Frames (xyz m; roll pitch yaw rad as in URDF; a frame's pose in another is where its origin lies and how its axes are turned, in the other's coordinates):
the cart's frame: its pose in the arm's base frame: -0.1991 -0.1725 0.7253 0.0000 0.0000 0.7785
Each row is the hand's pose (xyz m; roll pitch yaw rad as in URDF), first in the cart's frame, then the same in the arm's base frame.
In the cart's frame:
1: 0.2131 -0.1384 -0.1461 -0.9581 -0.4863 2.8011
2: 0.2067 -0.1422 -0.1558 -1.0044 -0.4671 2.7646
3: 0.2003 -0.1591 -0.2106 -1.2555 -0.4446 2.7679
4: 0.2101 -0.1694 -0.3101 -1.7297 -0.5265 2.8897
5: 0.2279 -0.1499 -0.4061 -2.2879 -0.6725 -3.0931
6: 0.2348 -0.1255 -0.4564 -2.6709 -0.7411 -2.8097
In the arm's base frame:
1: 0.0498 -0.1214 0.5792 -0.9581 -0.4863 -2.7036
2: 0.0479 -0.1286 0.5695 -1.0044 -0.4671 -2.7401
3: 0.0552 -0.1451 0.5147 -1.2555 -0.4446 -2.7368
4: 0.0694 -0.1456 0.4152 -1.7297 -0.5265 -2.6150
5: 0.0684 -0.1192 0.3192 -2.2879 -0.6725 -2.3146
6: 0.0562 -0.0970 0.2689 -2.6709 -0.7411 -2.0312

